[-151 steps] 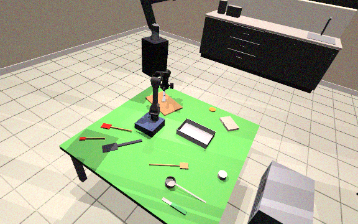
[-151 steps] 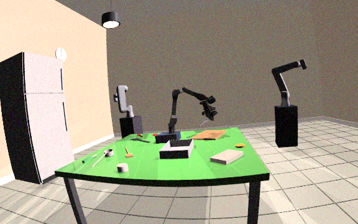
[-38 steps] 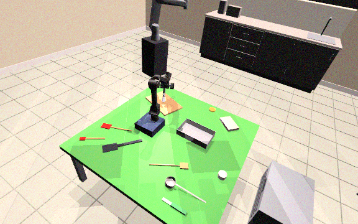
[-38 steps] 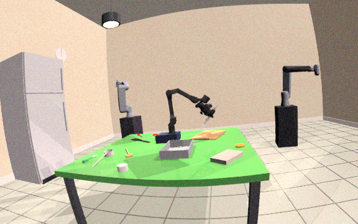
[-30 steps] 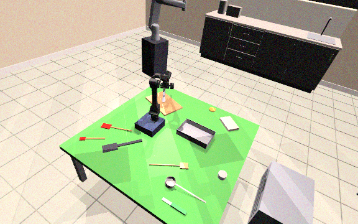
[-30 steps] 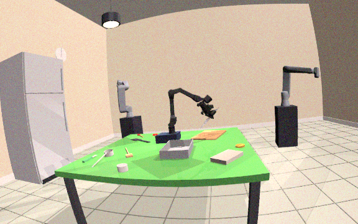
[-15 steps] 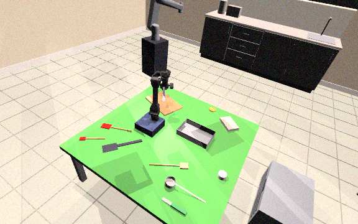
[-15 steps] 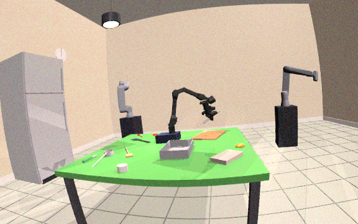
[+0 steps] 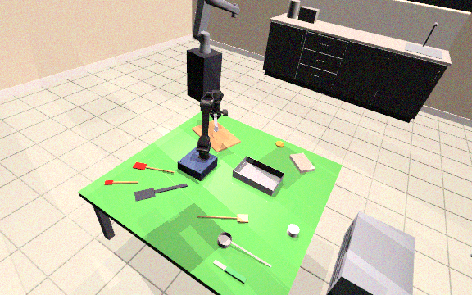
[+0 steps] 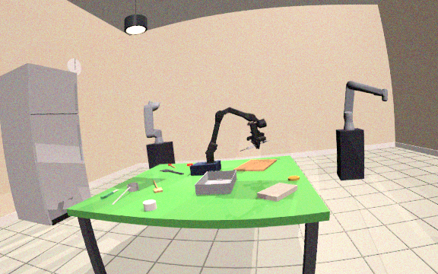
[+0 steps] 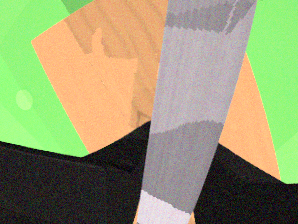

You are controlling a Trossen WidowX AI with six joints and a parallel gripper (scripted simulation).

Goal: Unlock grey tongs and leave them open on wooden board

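My gripper tip is now 3 cm short of the wooden board, 1 cm to the left of it and 12 cm above it. From my gripper tip the other things lie so: dark spatula (21 cm ahead, 70 cm to the right, 13 cm below); then pale block (71 cm ahead, 23 cm to the left, 12 cm below); then grey roasting tin (57 cm ahead, 14 cm to the right, 10 cm below).
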